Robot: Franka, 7 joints.
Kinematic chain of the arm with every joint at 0, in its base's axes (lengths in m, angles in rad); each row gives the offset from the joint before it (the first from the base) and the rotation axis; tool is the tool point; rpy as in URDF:
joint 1: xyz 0 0 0.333 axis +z
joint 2: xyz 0 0 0 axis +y
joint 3: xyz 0 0 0.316 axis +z
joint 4: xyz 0.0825 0 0 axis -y
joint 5: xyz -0.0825 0 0.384 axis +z
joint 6: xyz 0 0 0 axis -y
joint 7: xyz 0.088 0 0 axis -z
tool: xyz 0 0 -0.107 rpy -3.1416 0 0
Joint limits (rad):
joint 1: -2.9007..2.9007
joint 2: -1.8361..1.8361
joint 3: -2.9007..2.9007
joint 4: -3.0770..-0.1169
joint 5: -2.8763..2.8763
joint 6: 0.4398..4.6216
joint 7: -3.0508..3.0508
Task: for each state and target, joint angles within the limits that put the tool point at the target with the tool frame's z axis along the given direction. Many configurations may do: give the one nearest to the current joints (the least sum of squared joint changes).
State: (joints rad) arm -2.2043 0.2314 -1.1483 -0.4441 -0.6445 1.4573 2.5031
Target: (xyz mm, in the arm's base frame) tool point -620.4 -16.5 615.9 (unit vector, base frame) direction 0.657 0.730 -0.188
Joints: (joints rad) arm -2.4704 0.9020 -1.1148 -0.7965 -0.6819 0.8622 2.5031
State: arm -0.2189 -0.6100 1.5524 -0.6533 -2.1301 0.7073 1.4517
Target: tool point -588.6 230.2 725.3 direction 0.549 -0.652 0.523
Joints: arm -0.0352 -1.1011 1.7421 -0.6760 -2.1669 0.8229 1.4517
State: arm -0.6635 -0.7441 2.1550 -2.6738 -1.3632 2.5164 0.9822
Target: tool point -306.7 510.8 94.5 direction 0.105 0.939 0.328
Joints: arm -0.0660 -1.2050 2.2724 -1.9224 -1.8546 2.0434 0.9822
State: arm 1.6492 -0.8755 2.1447 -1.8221 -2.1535 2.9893 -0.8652
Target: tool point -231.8 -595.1 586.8 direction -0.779 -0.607 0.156
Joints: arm 2.0024 -0.1487 2.2703 -1.7126 -2.1546 2.5486 -0.8652
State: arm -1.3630 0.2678 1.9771 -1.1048 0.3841 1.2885 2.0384
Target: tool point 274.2 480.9 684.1 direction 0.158 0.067 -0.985
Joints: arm -1.1343 0.0098 2.2140 -1.4558 -0.1158 1.5847 2.0384
